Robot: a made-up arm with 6 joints. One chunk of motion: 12 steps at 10 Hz.
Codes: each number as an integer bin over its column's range. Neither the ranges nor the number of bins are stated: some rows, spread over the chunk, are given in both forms.
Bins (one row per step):
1: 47 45 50 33 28 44
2: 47 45 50 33 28 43
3: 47 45 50 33 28 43
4: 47 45 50 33 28 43
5: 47 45 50 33 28 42
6: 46 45 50 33 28 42
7: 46 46 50 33 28 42
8: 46 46 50 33 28 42
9: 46 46 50 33 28 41
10: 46 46 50 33 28 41
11: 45 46 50 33 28 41
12: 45 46 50 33 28 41
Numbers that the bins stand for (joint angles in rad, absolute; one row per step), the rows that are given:
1: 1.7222 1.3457 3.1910 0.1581 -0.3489 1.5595
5: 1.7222 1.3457 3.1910 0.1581 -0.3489 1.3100
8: 1.6111 1.4454 3.1910 0.1581 -0.3489 1.3100
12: 1.5000 1.4454 3.1910 0.1581 -0.3489 1.1852
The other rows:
2: 1.7222 1.3457 3.1910 0.1581 -0.3489 1.4348
3: 1.7222 1.3457 3.1910 0.1581 -0.3489 1.4348
4: 1.7222 1.3457 3.1910 0.1581 -0.3489 1.4348
6: 1.6111 1.3457 3.1910 0.1581 -0.3489 1.3100
7: 1.6111 1.4454 3.1910 0.1581 -0.3489 1.3100
9: 1.6111 1.4454 3.1910 0.1581 -0.3489 1.1852
10: 1.6111 1.4454 3.1910 0.1581 -0.3489 1.1852
11: 1.5000 1.4454 3.1910 0.1581 -0.3489 1.1852

